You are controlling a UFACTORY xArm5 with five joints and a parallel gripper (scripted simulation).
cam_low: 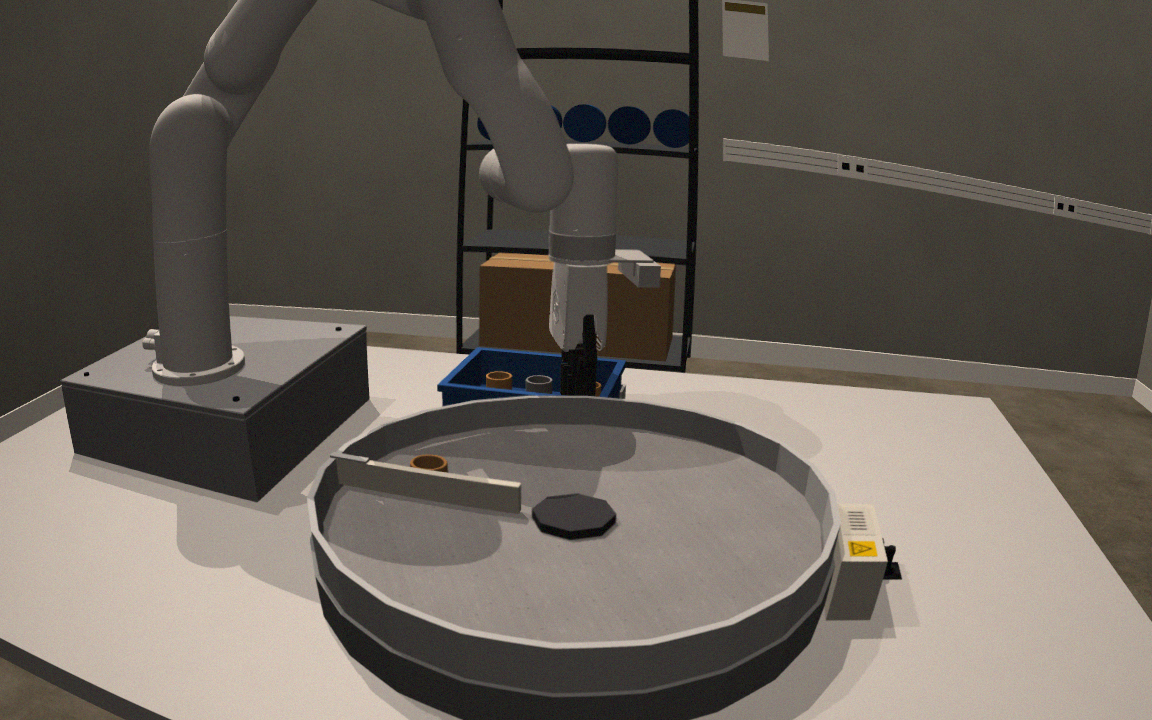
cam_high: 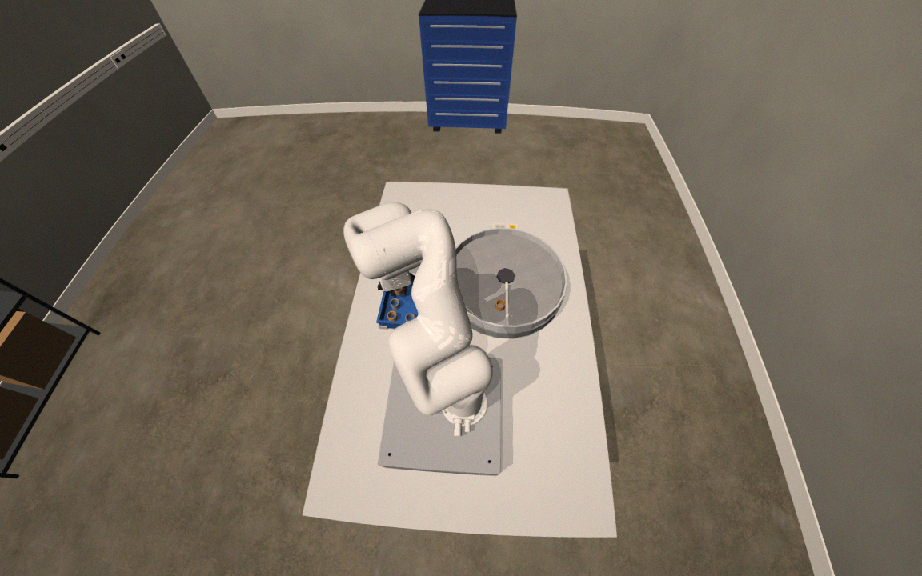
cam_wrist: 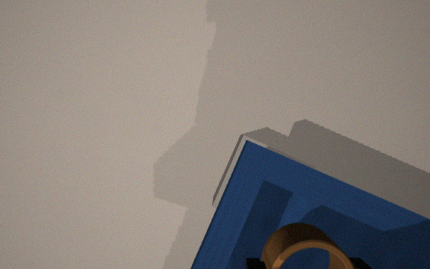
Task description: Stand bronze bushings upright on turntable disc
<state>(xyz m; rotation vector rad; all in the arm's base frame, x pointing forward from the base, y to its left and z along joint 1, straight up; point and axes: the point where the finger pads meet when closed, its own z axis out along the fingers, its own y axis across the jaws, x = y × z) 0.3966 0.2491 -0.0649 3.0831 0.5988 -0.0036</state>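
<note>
Right now the blue crate is 5 cm behind my hand, 2 cm to the right of it and 1 cm below it. Round my hand: turntable disc (37 cm to the right, 6 cm ahead, 2 cm above).
</note>
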